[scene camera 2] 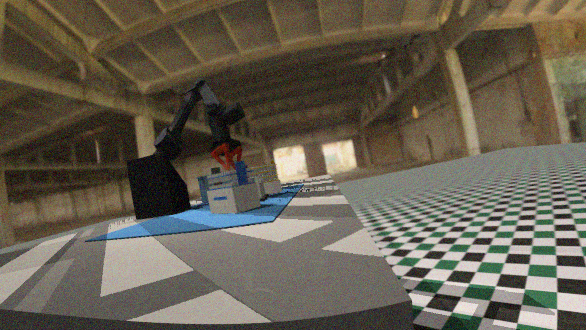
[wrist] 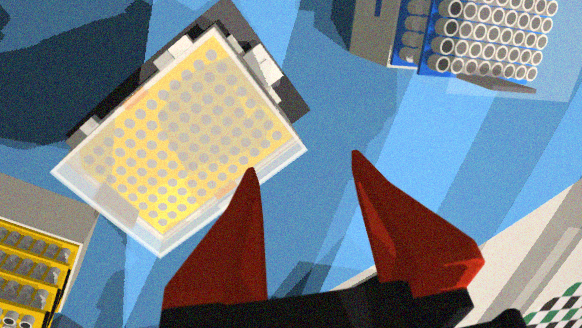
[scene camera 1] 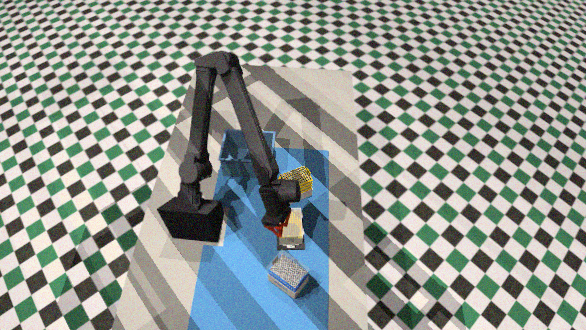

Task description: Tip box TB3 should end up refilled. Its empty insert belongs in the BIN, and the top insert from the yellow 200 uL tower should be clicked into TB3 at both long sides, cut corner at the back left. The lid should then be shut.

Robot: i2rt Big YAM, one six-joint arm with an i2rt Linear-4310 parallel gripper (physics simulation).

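Note:
Tip box TB3 point(scene camera 1: 291, 232) point(wrist: 175, 145) sits in a dark holder; a yellow insert with rows of round tips shows through its clear lid. The lid lies over the box and looks down, but whether it is fully shut, and the insert's clicks and cut corner, cannot be told. My gripper point(scene camera 1: 278, 231) point(scene camera 2: 230, 166) point(wrist: 303, 166) is open and empty above one long side of TB3; its left finger overlaps the lid's edge in the wrist view. The yellow tower point(scene camera 1: 299, 179) point(wrist: 30, 272) stands beyond TB3. The blue BIN point(scene camera 1: 273, 140) is at the back, its contents unclear behind the arm.
A blue-banded tip rack point(scene camera 1: 288, 274) point(scene camera 2: 231, 199) point(wrist: 480, 40) with grey tips stands near TB3, on the opposite side from the yellow tower. The blue mat point(scene camera 1: 250, 285) lies on the table point(scene camera 1: 335, 95). The black arm base point(scene camera 1: 192, 225) point(scene camera 2: 155, 187) stands at the left.

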